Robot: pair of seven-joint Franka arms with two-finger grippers.
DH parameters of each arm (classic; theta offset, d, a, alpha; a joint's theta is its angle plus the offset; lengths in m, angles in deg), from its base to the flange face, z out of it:
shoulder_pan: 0 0.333 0 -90
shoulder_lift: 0 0 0 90
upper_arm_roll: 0 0.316 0.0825 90
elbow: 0 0 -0.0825 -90
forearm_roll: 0 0.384 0 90
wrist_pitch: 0 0 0.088 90
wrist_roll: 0 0.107 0 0
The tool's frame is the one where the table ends.
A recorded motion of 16 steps. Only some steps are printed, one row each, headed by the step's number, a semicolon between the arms.
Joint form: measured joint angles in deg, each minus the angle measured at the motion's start. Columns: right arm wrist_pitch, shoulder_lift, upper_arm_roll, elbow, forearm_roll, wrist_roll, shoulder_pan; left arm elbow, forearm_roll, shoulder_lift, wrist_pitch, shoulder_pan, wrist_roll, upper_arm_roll.
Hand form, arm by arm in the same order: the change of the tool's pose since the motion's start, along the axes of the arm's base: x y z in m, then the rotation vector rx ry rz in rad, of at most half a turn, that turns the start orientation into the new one. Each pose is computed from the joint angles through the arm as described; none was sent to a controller.
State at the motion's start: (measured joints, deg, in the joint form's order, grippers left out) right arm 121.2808 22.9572 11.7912 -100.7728 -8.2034 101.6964 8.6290; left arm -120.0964 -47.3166 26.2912 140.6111 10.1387 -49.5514 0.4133
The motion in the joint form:
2: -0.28 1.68 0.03 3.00 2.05 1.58 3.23; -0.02 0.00 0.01 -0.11 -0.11 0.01 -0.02
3: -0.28 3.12 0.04 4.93 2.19 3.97 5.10; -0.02 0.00 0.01 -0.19 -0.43 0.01 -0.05
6: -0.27 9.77 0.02 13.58 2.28 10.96 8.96; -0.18 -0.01 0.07 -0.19 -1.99 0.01 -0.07
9: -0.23 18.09 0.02 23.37 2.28 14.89 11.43; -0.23 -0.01 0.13 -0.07 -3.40 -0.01 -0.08
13: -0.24 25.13 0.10 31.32 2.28 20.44 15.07; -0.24 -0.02 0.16 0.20 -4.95 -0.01 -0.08
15: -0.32 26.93 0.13 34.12 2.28 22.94 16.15; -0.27 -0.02 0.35 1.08 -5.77 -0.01 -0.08
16: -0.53 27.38 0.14 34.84 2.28 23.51 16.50; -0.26 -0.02 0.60 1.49 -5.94 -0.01 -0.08
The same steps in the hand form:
2: -0.0011 0.0390 0.0043 0.0389 -0.0039 0.0056; 0.0000 -0.0015 -0.0003 -0.0016 0.0015 -0.0032
3: -0.0015 0.0612 0.0032 0.0483 -0.0098 -0.0074; 0.0005 -0.0051 -0.0004 -0.0028 0.0022 -0.0098
6: 0.0136 0.1119 -0.0059 0.0843 -0.0322 -0.0780; 0.0018 -0.0209 -0.0020 -0.0037 0.0060 -0.0372
9: 0.0347 0.1477 -0.0298 0.1194 -0.0417 -0.1246; 0.0034 -0.0347 -0.0028 -0.0025 0.0069 -0.0608
13: 0.0354 0.1941 -0.0561 0.1453 -0.0392 -0.1773; 0.0052 -0.0495 -0.0029 0.0007 0.0048 -0.0858
15: 0.0361 0.2079 -0.0571 0.1591 -0.0468 -0.2088; 0.0063 -0.0560 -0.0042 0.0110 -0.0005 -0.0939
16: 0.0354 0.2121 -0.0575 0.1607 -0.0463 -0.2143; 0.0064 -0.0570 -0.0062 0.0154 -0.0006 -0.0940

